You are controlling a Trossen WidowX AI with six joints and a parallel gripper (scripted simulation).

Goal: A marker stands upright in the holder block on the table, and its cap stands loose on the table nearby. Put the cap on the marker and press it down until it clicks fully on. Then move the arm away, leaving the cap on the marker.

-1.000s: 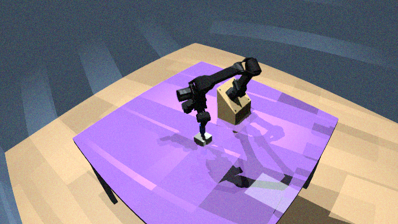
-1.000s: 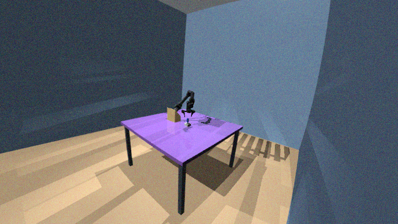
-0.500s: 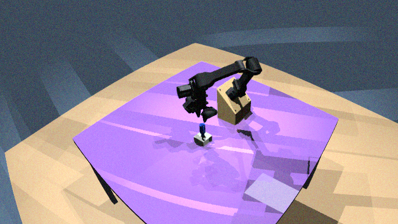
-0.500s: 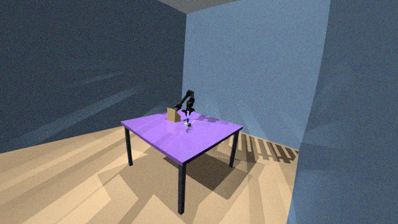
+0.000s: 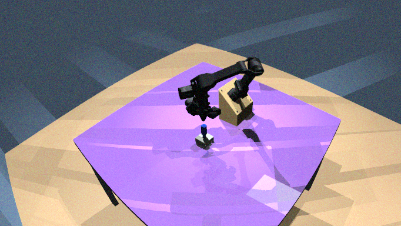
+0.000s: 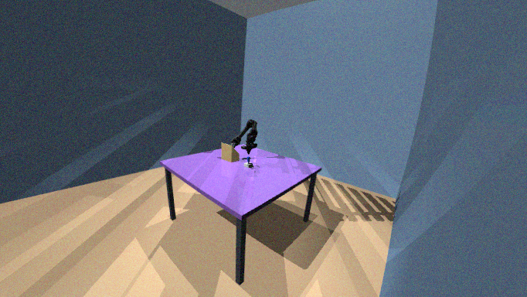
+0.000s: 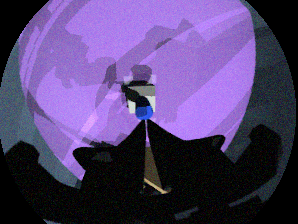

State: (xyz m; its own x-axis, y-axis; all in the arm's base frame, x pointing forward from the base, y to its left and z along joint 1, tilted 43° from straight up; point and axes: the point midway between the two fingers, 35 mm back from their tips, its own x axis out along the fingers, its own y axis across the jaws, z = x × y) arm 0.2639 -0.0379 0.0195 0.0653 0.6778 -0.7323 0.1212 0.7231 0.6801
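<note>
My gripper tip is 50 mm above the blue marker cap. Round my gripper tip: holder block (120 mm below).
</note>
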